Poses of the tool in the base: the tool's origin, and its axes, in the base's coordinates. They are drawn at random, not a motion.
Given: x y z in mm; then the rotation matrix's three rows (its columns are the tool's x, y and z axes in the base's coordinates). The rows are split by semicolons.
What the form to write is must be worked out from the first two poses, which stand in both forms.
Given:
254 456 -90; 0.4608 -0.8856 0.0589; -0.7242 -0.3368 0.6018; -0.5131 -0.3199 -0.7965
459 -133 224; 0.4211 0.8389 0.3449; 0.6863 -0.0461 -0.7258; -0.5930 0.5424 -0.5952
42 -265 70; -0.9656 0.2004 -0.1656; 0.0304 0.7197 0.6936; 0.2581 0.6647 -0.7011
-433 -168 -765; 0.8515 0.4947 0.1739; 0.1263 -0.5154 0.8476; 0.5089 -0.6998 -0.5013
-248 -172 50; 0.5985 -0.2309 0.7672; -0.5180 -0.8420 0.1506; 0.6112 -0.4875 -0.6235
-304 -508 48; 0.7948 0.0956 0.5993; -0.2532 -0.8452 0.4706; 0.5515 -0.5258 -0.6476
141 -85 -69; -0.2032 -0.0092 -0.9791; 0.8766 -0.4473 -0.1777; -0.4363 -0.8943 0.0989
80 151 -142; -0.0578 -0.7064 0.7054; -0.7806 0.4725 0.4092; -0.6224 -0.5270 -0.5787
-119 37 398; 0.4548 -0.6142 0.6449; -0.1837 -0.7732 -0.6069; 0.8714 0.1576 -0.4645
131 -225 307; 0.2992 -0.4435 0.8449; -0.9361 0.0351 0.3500; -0.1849 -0.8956 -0.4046
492 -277 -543; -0.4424 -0.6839 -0.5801; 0.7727 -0.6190 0.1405; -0.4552 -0.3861 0.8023
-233 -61 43; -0.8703 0.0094 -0.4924; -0.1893 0.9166 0.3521; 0.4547 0.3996 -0.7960
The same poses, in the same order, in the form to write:
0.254 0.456 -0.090 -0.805 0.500 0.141 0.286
0.459 -0.133 0.224 0.718 0.531 -0.086 0.442
0.042 -0.265 0.070 -0.063 -0.920 -0.369 0.115
-0.433 -0.168 -0.765 -0.847 -0.183 -0.202 0.457
-0.248 -0.172 0.050 -0.875 0.214 -0.394 0.182
-0.304 -0.508 0.048 -0.907 0.043 -0.317 0.275
0.141 -0.085 -0.069 -0.535 -0.405 0.661 0.335
0.080 0.151 -0.142 -0.512 0.726 -0.041 0.457
-0.119 0.037 0.398 0.820 -0.243 0.462 0.233
0.131 -0.225 0.307 -0.646 0.534 -0.255 0.482
0.492 -0.277 -0.543 -0.306 -0.073 0.846 0.430
-0.233 -0.061 0.043 0.048 -0.946 -0.199 0.250

